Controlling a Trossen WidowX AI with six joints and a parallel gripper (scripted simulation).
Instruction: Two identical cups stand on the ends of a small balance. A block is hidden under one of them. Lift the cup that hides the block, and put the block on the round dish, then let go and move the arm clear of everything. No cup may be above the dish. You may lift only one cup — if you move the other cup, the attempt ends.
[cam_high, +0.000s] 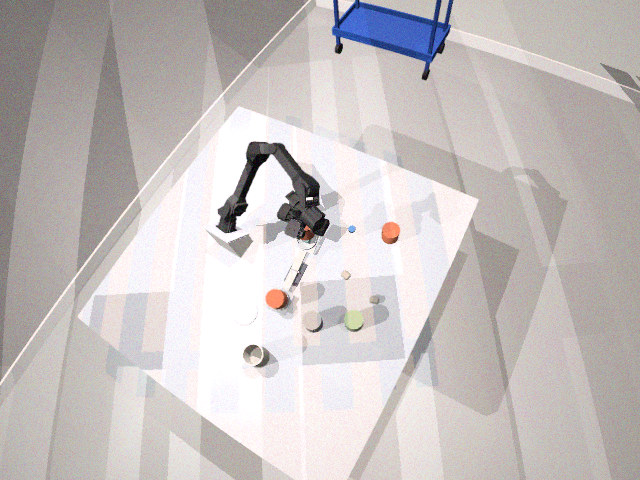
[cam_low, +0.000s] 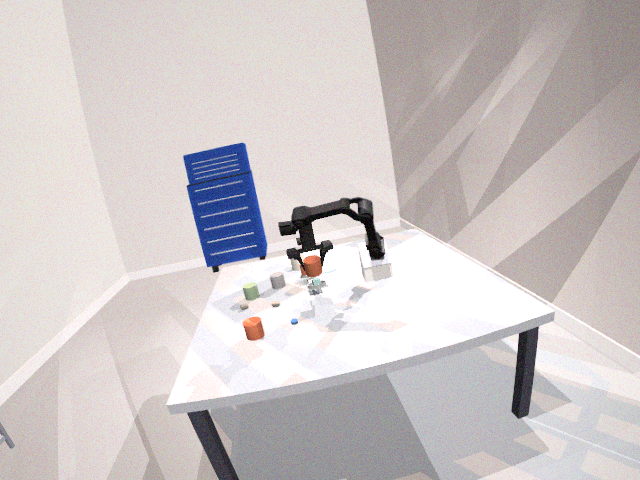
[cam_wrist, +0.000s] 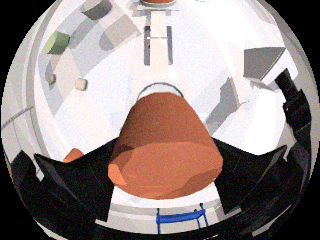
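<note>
My gripper tip is now 7 cm above the pale teal block and 1 cm to the left of it. From my gripper tip the other things lie so: small blue disc: 16 cm to the left, 15 cm below, 10 cm ahead; orange cup: 28 cm to the right, 9 cm below, 6 cm ahead; balance beam: 13 cm to the right, 12 cm below, 3 cm ahead.
</note>
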